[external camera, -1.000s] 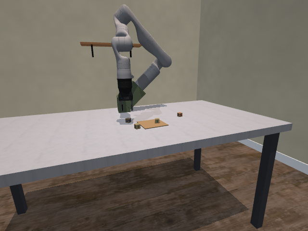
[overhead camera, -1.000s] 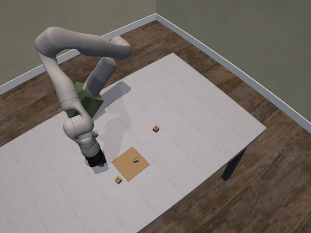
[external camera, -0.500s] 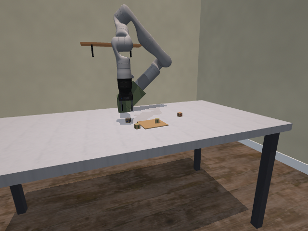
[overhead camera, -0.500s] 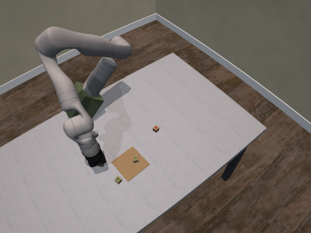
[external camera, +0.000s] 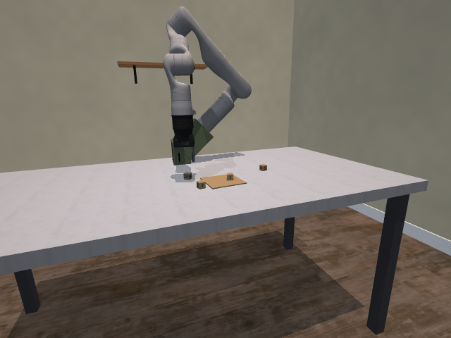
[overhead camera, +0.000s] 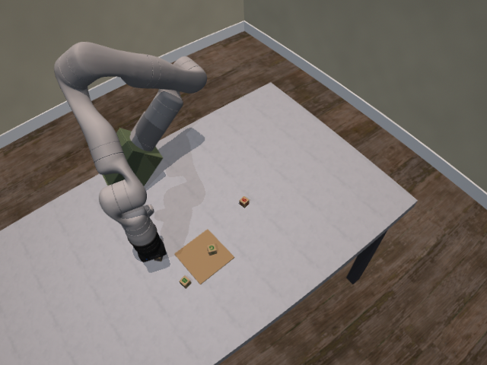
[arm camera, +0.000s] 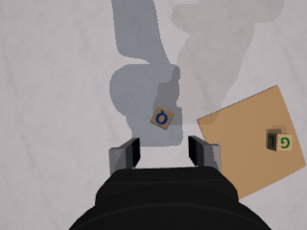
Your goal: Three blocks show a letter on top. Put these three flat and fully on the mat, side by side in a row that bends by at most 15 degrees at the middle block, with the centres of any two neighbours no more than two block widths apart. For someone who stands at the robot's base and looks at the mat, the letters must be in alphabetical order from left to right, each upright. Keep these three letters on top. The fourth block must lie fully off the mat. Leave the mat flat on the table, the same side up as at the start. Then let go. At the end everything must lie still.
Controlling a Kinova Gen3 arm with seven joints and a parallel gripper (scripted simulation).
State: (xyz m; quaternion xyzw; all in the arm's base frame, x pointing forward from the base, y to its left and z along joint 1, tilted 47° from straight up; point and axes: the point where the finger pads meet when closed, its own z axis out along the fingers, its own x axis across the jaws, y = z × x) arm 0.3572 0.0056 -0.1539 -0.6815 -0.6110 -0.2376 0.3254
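My gripper is now 14 cm to the right of the tan mat, 10 cm above it and 4 cm short of it.
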